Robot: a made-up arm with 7 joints.
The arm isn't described. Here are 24 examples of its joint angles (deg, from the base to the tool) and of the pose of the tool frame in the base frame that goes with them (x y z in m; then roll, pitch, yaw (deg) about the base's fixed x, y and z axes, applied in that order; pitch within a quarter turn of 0, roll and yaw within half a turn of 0).
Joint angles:
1: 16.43 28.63 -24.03 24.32 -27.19 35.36 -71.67
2: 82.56 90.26 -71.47 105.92 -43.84 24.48 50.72
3: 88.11 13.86 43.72 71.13 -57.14 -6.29 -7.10
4: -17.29 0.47 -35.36 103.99 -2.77 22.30 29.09
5: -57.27 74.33 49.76 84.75 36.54 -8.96 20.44
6: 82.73 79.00 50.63 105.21 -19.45 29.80 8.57
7: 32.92 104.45 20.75 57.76 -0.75 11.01 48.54
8: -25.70 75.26 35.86 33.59 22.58 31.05 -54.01
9: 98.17 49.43 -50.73 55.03 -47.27 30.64 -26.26
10: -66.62 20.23 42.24 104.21 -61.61 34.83 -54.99
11: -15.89 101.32 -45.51 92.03 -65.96 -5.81 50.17
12: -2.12 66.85 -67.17 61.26 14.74 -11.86 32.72
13: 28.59 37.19 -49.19 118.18 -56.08 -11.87 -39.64
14: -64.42 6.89 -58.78 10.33 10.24 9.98 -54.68
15: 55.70 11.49 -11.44 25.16 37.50 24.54 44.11
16: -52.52 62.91 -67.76 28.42 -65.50 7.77 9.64
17: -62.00 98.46 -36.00 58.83 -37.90 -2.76 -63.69
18: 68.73 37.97 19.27 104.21 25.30 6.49 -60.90
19: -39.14 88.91 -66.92 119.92 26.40 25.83 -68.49
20: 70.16 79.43 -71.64 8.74 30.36 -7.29 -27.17
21: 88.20 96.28 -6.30 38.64 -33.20 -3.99 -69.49
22: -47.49 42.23 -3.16 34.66 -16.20 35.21 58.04
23: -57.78 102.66 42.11 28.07 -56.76 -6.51 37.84
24: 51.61 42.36 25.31 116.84 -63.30 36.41 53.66
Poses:
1: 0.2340 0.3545 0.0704 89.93 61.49 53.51
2: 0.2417 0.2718 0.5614 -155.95 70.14 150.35
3: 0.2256 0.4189 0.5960 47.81 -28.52 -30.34
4: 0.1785 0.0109 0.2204 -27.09 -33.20 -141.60
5: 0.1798 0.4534 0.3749 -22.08 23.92 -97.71
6: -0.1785 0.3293 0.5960 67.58 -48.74 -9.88
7: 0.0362 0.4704 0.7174 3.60 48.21 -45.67
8: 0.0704 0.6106 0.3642 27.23 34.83 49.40
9: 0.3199 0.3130 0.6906 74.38 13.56 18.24
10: -0.0018 0.3890 0.2628 117.37 45.35 71.55
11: 0.1903 0.3546 0.2470 -137.26 -28.15 146.83
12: 0.1117 0.3926 0.0878 -87.52 -12.38 -142.79
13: 0.2648 0.0362 0.4006 89.58 37.03 -77.83
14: -0.4442 0.1559 0.1730 -133.91 11.97 -150.27
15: 0.4135 0.2300 0.2901 -24.30 -56.06 -115.93
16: -0.2013 0.4740 0.1474 -106.70 -54.27 133.33
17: 0.0334 0.5370 0.1820 -105.37 41.13 136.84
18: 0.1430 0.3190 0.6827 114.54 -67.72 -109.44
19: -0.0789 0.2297 0.1503 -84.19 43.27 -134.61
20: 0.1343 0.6269 0.4327 25.88 33.10 10.57
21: -0.0697 0.5979 0.6514 57.73 -38.17 54.12
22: -0.1093 0.4499 0.1230 -156.16 5.89 -84.99
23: 0.2105 0.5508 0.5047 -169.04 26.29 -177.69
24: 0.0688 0.2792 0.6060 28.35 25.75 -26.84
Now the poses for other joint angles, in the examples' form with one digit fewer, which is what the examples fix.
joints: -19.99 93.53 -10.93 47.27 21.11 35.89 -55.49
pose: 0.179 0.565 0.361 84.9 46.7 68.1
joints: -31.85 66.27 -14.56 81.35 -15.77 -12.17 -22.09
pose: 0.156 0.371 0.151 -42.6 52.6 -126.5
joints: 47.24 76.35 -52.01 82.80 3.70 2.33 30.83
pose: 0.322 0.353 0.423 -55.1 45.6 -137.1
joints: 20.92 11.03 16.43 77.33 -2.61 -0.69 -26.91
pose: 0.327 0.290 0.291 7.5 -18.1 -44.4
